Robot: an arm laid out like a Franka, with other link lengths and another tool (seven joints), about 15 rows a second.
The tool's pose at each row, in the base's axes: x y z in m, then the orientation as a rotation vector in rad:
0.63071 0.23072 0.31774 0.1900 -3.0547 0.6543
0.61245 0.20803 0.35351 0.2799 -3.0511 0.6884
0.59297 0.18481 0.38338 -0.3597 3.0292 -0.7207
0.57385 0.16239 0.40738 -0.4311 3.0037 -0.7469
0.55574 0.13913 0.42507 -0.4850 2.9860 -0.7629
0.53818 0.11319 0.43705 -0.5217 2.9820 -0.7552
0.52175 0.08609 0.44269 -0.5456 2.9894 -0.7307
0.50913 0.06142 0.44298 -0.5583 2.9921 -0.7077
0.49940 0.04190 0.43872 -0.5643 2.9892 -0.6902
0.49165 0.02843 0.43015 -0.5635 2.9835 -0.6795
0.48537 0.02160 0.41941 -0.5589 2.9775 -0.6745
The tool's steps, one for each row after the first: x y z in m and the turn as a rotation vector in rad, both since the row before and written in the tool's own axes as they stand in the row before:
0.02208 -0.03290 -0.02362 0.0227 -0.0209 -0.0537
0.02439 -0.02996 -0.01784 0.0239 -0.0175 -0.0489
0.02473 -0.02593 -0.01266 0.0209 -0.0177 -0.0439
0.02456 -0.02315 -0.00652 0.0130 -0.0119 -0.0336
0.02522 -0.02210 -0.00019 -0.0044 -0.0063 -0.0229
0.02465 -0.01987 0.00579 -0.0172 -0.0012 -0.0149
0.02020 -0.01643 0.00948 -0.0145 -0.0049 -0.0072
0.01558 -0.01112 0.01129 -0.0094 -0.0082 -0.0027
0.01147 -0.00495 0.01260 -0.0043 -0.0087 0.0017
0.00774 0.00096 0.01185 -0.0008 -0.0073 0.0039

